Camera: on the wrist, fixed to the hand. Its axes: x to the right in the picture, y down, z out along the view.
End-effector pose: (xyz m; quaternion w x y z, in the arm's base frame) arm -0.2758 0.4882 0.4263 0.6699 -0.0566 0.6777 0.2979
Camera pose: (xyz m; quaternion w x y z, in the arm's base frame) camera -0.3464 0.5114 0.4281 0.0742 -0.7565 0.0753 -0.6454
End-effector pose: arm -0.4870 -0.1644 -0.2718 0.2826 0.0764 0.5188 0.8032
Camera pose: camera -0.5383 -0.2136 -0.2501 0.6270 -0.7258 0.0880 -0.2690
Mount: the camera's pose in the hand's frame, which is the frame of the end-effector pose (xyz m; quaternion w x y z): 0.0126 0.0531 -0.0505 0.0487 0.0428 -0.2620 0.9629
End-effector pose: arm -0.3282 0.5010 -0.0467 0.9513 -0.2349 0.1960 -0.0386
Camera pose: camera -0.3373 0.5242 -0.1168 0.1449 0.2079 -0.0152 0.9672
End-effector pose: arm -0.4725 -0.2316 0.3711 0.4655 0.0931 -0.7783 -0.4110
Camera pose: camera -0.4263 -0.2319 0.4294 0.2105 -0.8326 -0.2671 0.4371
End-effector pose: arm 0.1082 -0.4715 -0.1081 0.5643 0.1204 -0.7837 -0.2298
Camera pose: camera 0.1552 -0.4425 -0.0583 0.0383 -0.7848 -0.3118 0.5342
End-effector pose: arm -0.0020 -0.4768 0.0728 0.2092 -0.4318 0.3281 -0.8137
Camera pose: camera -0.0482 -0.5038 0.0212 0.8981 0.0907 0.3421 0.2609
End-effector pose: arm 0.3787 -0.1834 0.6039 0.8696 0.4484 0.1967 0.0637
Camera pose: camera 0.3735 -0.1103 0.6168 0.0134 0.2651 -0.6473 0.7145
